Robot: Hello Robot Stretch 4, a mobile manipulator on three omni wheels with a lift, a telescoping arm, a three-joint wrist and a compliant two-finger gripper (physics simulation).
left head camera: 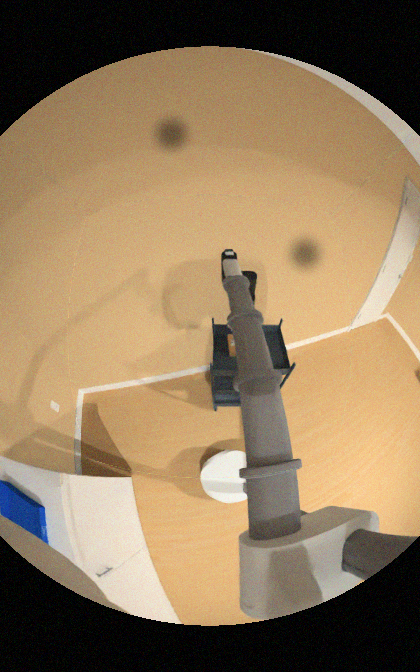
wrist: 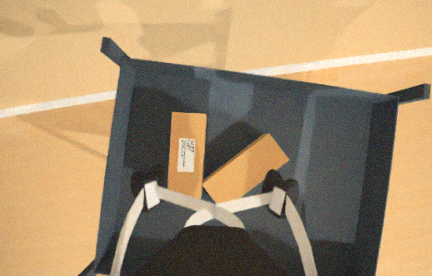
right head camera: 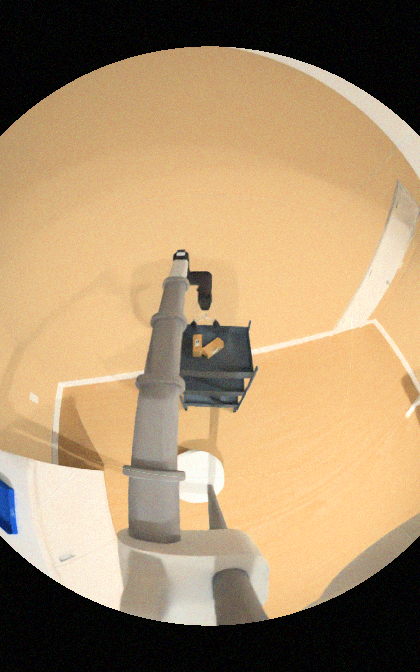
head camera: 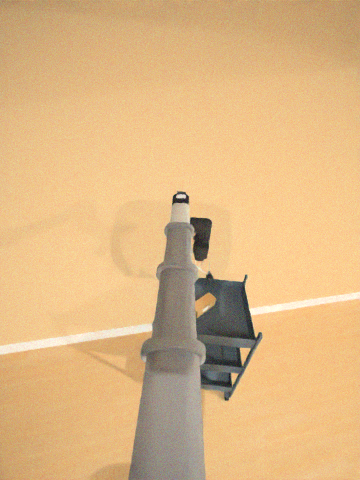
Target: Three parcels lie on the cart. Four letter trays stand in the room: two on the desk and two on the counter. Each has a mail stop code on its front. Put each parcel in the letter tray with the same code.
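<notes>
The dark blue cart has two orange-brown parcels on its top tray. One parcel lies straight, with a white label whose small code is blurred and looks like H27. The other parcel lies at an angle to its right, close to it. My gripper is open and empty, its fingers apart above the cart; in the wrist view the parcels' near ends show between the fingertips. A third parcel does not show.
A blue tray stands on a white cabinet at the lower left; its code does not show. My arm hides part of the cart in the head views. A pale door is at the right.
</notes>
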